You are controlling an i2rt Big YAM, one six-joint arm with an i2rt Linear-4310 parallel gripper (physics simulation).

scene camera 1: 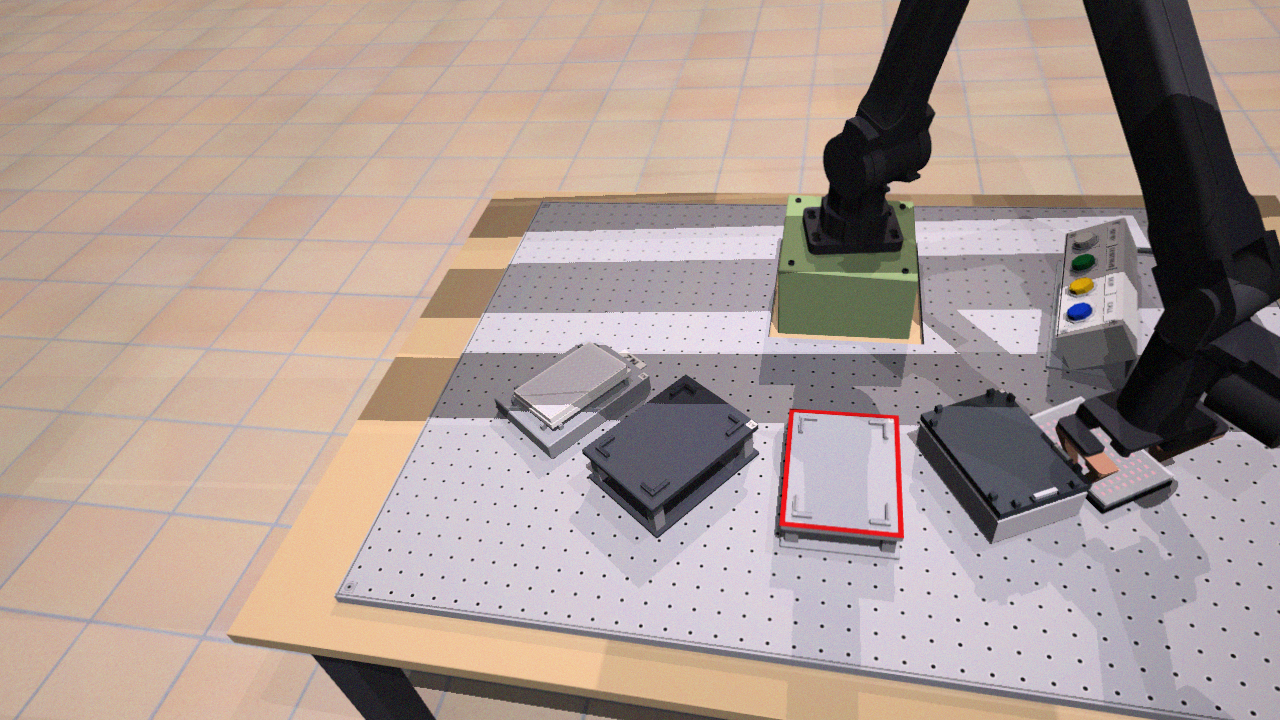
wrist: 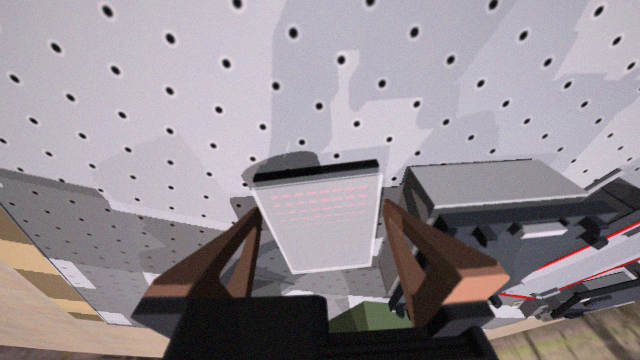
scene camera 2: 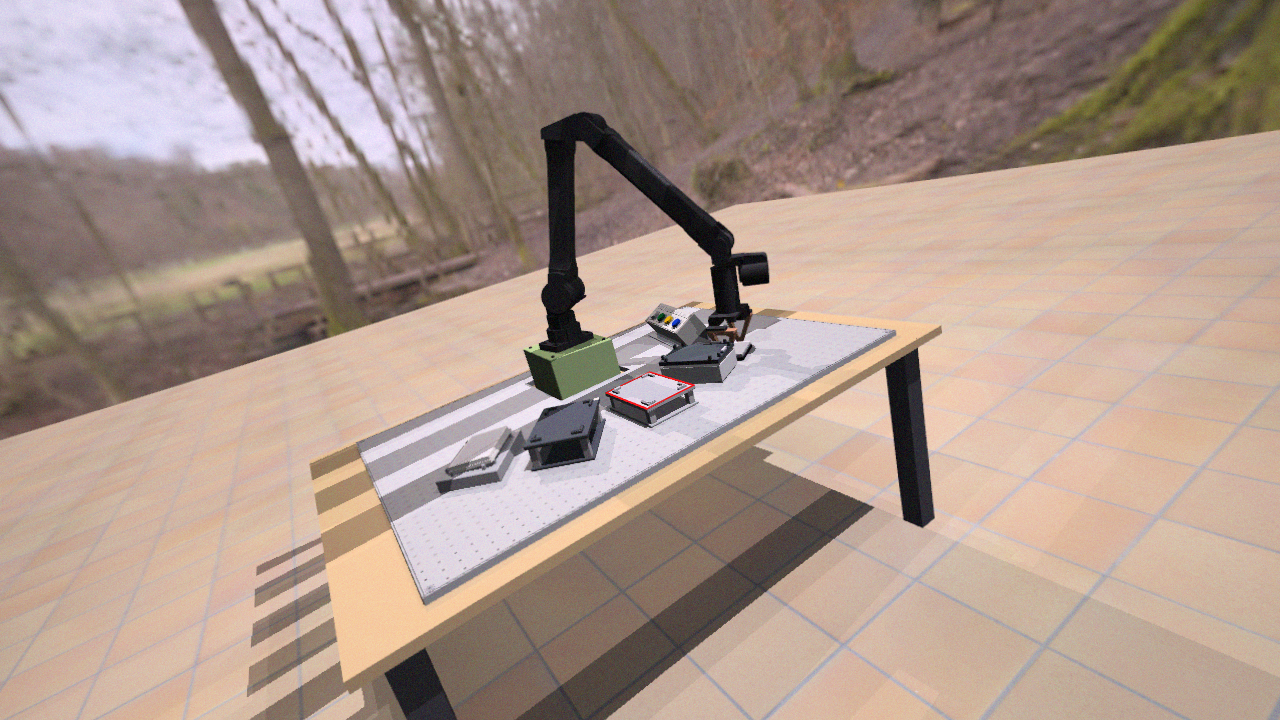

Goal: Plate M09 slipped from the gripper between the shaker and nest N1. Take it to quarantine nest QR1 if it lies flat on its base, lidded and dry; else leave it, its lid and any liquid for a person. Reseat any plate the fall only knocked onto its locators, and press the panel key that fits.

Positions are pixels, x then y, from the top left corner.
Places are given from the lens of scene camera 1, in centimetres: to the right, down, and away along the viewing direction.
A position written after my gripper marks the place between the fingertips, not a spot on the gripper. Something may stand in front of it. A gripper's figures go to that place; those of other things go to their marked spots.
my gripper [scene camera 1: 1114,471]: 50, 12, 85
button box [scene camera 1: 1093,330]: 52, -3, 92
dark station [scene camera 1: 1011,478]: 37, 12, 80
The marked spots on the button box and the dark station are 24 cm apart.
